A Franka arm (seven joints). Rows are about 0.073 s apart.
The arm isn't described. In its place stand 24 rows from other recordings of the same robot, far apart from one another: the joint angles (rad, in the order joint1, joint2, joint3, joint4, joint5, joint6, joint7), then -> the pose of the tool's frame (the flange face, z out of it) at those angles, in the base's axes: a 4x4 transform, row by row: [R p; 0 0 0 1], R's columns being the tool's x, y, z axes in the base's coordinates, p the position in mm.
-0.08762 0.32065 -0.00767 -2.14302 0.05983 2.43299 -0.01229 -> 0.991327 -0.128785 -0.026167 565.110; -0.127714 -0.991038 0.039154 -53.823; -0.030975 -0.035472 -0.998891 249.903; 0 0 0 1
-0.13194 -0.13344 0.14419 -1.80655 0.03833 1.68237 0.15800 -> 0.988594 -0.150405 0.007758 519.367; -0.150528 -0.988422 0.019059 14.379; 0.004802 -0.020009 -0.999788 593.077; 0 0 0 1
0.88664 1.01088 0.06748 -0.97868 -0.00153 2.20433 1.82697 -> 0.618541 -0.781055 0.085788 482.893; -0.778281 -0.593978 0.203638 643.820; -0.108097 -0.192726 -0.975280 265.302; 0 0 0 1
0.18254 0.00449 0.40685 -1.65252 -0.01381 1.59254 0.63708 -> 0.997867 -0.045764 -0.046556 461.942; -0.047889 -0.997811 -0.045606 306.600; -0.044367 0.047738 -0.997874 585.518; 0 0 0 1
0.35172 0.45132 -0.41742 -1.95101 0.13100 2.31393 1.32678 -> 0.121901 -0.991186 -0.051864 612.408; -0.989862 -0.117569 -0.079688 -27.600; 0.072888 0.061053 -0.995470 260.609; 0 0 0 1
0.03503 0.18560 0.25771 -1.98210 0.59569 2.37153 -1.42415 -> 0.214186 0.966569 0.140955 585.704; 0.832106 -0.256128 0.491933 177.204; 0.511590 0.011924 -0.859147 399.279; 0 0 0 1
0.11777 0.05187 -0.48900 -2.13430 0.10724 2.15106 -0.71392 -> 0.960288 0.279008 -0.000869 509.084; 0.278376 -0.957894 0.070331 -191.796; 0.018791 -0.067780 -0.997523 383.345; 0 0 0 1
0.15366 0.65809 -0.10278 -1.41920 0.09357 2.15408 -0.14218 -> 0.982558 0.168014 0.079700 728.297; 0.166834 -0.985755 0.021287 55.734; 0.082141 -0.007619 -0.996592 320.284; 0 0 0 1
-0.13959 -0.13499 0.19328 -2.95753 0.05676 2.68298 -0.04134 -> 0.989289 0.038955 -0.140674 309.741; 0.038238 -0.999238 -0.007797 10.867; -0.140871 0.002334 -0.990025 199.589; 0 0 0 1
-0.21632 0.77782 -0.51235 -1.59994 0.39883 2.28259 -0.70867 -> 0.988226 -0.151861 -0.018661 555.725; -0.152631 -0.986966 -0.051002 -417.419; -0.010672 0.053249 -0.998524 217.714; 0 0 0 1
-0.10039 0.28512 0.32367 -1.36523 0.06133 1.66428 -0.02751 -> 0.973171 0.230049 -0.003934 632.512; 0.227941 -0.961643 0.152597 120.129; 0.031322 -0.149400 -0.988281 567.857; 0 0 0 1
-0.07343 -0.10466 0.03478 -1.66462 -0.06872 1.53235 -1.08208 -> 0.503757 0.863308 -0.030479 516.507; 0.860428 -0.504586 -0.071108 -26.559; -0.076767 0.009596 -0.997003 633.411; 0 0 0 1
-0.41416 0.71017 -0.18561 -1.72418 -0.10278 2.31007 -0.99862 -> 0.850261 0.487631 -0.198173 546.168; 0.476019 -0.873039 -0.105869 -364.651; -0.224638 -0.004318 -0.974433 170.551; 0 0 0 1
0.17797 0.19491 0.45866 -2.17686 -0.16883 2.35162 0.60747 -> 0.989895 0.139533 0.025274 449.158; 0.140125 -0.989858 -0.023388 326.274; 0.021754 0.026693 -0.999407 310.938; 0 0 0 1
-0.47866 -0.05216 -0.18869 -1.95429 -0.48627 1.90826 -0.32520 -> 0.963350 -0.128847 -0.235278 408.219; -0.210410 -0.906989 -0.364827 -366.380; -0.166387 0.400961 -0.900858 506.540; 0 0 0 1
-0.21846 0.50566 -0.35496 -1.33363 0.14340 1.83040 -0.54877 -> 0.999850 -0.017208 0.001984 621.083; -0.017124 -0.999183 -0.036620 -327.769; 0.002612 0.036580 -0.999327 455.293; 0 0 0 1
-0.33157 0.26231 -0.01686 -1.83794 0.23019 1.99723 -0.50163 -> 0.998843 0.045383 -0.015885 580.211; 0.047780 -0.973831 0.222192 -195.356; -0.005385 -0.222694 -0.974873 379.925; 0 0 0 1
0.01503 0.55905 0.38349 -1.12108 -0.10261 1.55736 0.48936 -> 0.984028 -0.134856 -0.116203 671.384; -0.128507 -0.989860 0.060532 193.345; -0.123188 -0.044633 -0.991379 498.562; 0 0 0 1
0.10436 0.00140 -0.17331 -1.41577 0.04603 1.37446 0.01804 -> 0.996024 -0.079778 -0.039641 532.246; -0.077862 -0.995821 0.047733 -31.041; -0.043283 -0.044457 -0.998073 678.651; 0 0 0 1
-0.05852 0.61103 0.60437 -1.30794 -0.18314 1.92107 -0.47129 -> 0.566544 0.823896 0.014928 667.617; 0.808466 -0.559256 0.183348 272.003; 0.159408 -0.091806 -0.982935 438.574; 0 0 0 1
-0.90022 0.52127 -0.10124 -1.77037 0.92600 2.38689 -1.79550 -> 0.806273 0.134802 0.575979 373.804; 0.131578 -0.990165 0.047550 -558.644; 0.576724 0.037448 -0.816080 280.274; 0 0 0 1
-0.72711 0.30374 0.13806 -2.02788 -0.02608 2.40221 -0.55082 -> 0.996867 -0.028087 0.073944 500.329; -0.026549 -0.999412 -0.021712 -337.727; 0.074511 0.019681 -0.997026 305.968; 0 0 0 1
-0.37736 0.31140 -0.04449 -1.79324 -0.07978 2.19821 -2.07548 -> -0.125872 0.990522 0.054978 588.684; 0.985221 0.131304 -0.109999 -264.946; -0.116175 0.040320 -0.992410 386.154; 0 0 0 1
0.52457 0.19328 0.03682 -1.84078 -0.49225 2.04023 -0.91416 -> -0.079001 0.960696 0.266124 534.027; 0.931705 0.166095 -0.323013 303.495; -0.354519 0.222431 -0.908207 428.818; 0 0 0 1
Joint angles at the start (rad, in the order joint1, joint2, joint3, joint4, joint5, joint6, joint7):
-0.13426 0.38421 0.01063 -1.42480 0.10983 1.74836 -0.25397
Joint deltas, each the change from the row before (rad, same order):
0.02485 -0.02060 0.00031 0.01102 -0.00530 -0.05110 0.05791
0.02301 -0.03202 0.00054 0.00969 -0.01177 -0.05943 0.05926
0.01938 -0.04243 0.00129 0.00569 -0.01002 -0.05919 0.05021
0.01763 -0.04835 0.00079 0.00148 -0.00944 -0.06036 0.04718
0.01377 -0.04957 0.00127 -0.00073 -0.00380 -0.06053 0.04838
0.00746 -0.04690 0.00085 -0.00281 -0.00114 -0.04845 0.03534
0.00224 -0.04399 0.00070 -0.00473 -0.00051 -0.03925 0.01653
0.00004 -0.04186 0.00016 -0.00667 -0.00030 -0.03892 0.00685
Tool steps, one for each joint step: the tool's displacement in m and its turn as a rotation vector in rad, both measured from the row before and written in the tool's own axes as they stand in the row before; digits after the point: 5 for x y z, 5 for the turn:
-0.00436 -0.01976 -0.01234 -0.00145 -0.02330 0.02876
-0.00983 -0.01890 -0.01816 -0.01003 -0.02226 0.03062
-0.01497 -0.01690 -0.02250 -0.01055 -0.01439 0.02506
-0.01911 -0.01462 -0.02333 -0.01125 -0.01292 0.02518
-0.02162 -0.01170 -0.02214 -0.00618 -0.01304 0.03027
-0.02112 -0.00652 -0.01987 -0.00335 -0.00498 0.02424
-0.01998 -0.00253 -0.01749 -0.00201 -0.00019 0.01109
-0.01962 -0.00054 -0.01486 -0.00176 -0.00373 0.00443

